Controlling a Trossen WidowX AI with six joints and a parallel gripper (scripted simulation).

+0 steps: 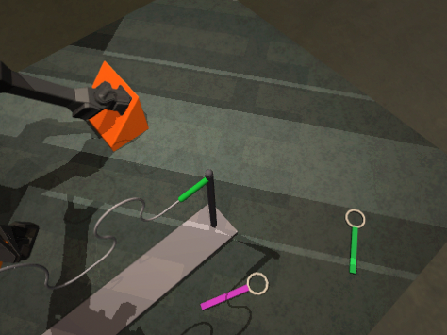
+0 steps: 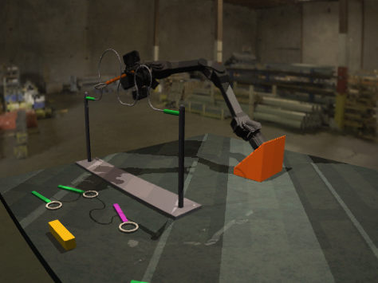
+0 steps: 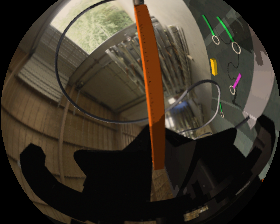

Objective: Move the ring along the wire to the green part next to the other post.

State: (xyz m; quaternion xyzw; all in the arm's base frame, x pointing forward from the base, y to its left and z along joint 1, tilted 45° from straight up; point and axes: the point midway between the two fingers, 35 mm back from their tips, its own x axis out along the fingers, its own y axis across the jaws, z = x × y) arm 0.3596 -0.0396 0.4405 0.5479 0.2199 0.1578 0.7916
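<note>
The orange-handled ring lies 90 mm to the right of my gripper tip, 40 mm below it and 10 mm ahead of it. The rest, counted from my gripper tip: green-handled ring: 590 mm to the left, 400 mm below, 270 mm ahead; yellow block: 390 mm below, 380 mm ahead, 260 mm to the left; magenta-handled ring: 400 mm below, 270 mm to the left, 190 mm ahead.
</note>
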